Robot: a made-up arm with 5 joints.
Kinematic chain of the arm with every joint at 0, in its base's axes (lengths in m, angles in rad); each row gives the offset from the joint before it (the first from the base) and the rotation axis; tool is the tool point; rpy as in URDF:
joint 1: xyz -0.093 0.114 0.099 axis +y
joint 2: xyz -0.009 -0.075 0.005 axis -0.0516 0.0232 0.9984
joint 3: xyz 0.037 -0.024 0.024 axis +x
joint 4: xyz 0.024 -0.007 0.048 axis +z
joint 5: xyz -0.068 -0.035 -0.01 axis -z
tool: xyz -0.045 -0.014 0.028 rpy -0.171 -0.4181 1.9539
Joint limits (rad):
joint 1: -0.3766..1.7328
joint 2: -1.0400..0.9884
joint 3: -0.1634..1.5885
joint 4: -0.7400..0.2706
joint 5: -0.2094..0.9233
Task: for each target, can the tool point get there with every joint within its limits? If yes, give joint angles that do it. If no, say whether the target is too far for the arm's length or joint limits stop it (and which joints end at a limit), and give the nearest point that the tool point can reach.
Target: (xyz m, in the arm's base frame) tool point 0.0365 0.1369 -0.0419
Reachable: no: joint limits stop it (at a limit: joint 1, joint 2, joint 3, joint 4, joint 5) | nearest point -0.0095 0.0787 0.0705 | short by 0.135 m
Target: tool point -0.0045 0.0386 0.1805
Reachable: yes | joints 1.4923 -0.3890 0.0979 -0.4549 0.1900
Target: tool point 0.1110 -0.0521 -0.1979
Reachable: no: too far | nearest point 0.0006 -0.0409 0.0151 | short by 0.240 m
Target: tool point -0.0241 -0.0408 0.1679
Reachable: yes | joints 1.4295 0.1197 1.1127 -0.6437 -0.0068
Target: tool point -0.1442 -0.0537 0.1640
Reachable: yes | joints 0.1567 0.1153 0.9332 -0.3651 -0.0725
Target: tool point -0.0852 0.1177 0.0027
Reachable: no: joint limits stop it (at a limit: joint 1, joint 2, joint 3, joint 4, joint 5) | nearest point -0.0095 0.0787 0.0705 | short by 0.109 m
